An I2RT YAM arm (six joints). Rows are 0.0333 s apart.
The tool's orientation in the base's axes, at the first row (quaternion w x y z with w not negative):
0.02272, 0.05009, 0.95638, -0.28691
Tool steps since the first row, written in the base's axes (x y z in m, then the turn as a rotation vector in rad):
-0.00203, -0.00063, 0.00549, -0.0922, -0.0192, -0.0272
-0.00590, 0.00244, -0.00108, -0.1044, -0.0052, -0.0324
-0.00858, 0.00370, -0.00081, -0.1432, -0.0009, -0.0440
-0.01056, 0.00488, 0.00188, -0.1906, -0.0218, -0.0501
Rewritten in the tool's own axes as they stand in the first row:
0.00157, -0.00374, -0.00426, 0.0920, -0.0111, 0.0319
0.00614, 0.00197, -0.00053, 0.1057, 0.0020, 0.0284
0.00889, 0.00258, -0.00149, 0.1454, 0.0077, 0.0351
0.01076, 0.00188, -0.00441, 0.1913, -0.0115, 0.0510

